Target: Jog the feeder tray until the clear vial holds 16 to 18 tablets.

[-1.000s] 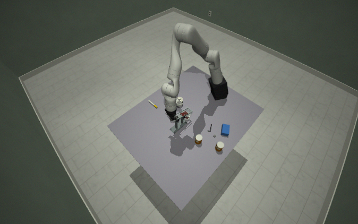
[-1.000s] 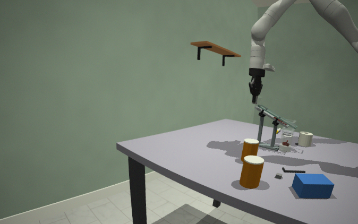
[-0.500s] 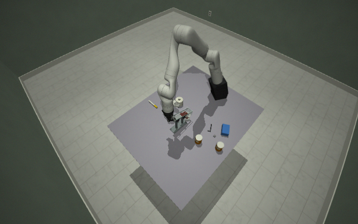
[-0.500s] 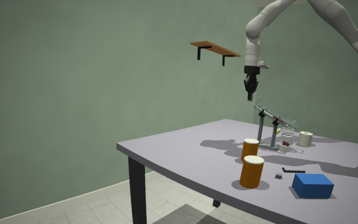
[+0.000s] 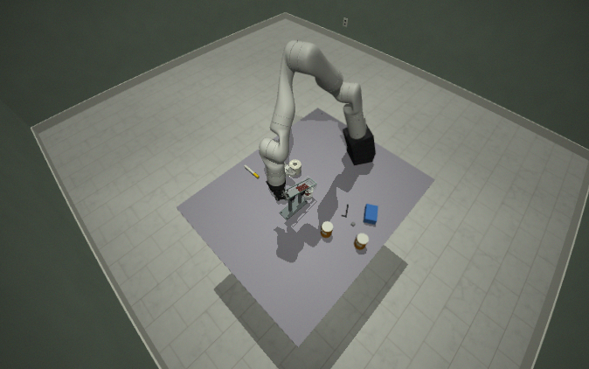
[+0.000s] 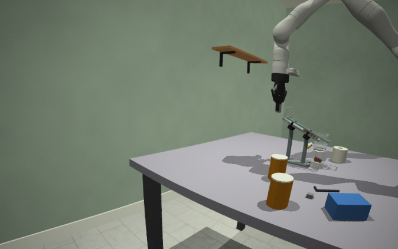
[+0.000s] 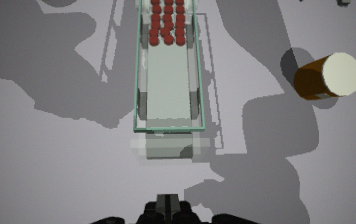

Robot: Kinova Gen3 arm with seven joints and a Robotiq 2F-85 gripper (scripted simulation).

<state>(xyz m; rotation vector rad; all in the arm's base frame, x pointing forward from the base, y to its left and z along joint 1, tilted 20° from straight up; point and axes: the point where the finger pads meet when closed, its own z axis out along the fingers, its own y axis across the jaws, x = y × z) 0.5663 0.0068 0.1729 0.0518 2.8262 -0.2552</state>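
Now: hand 100 mm past the feeder tray, 60 mm above it and 10 mm to the right of it. Round my hand: clear vial (200 mm behind, 170 mm below, 10 mm to the left); yellow pen (320 mm to the right, 200 mm below, 100 mm behind); white roll (280 mm behind, 180 mm below, 160 mm to the right).
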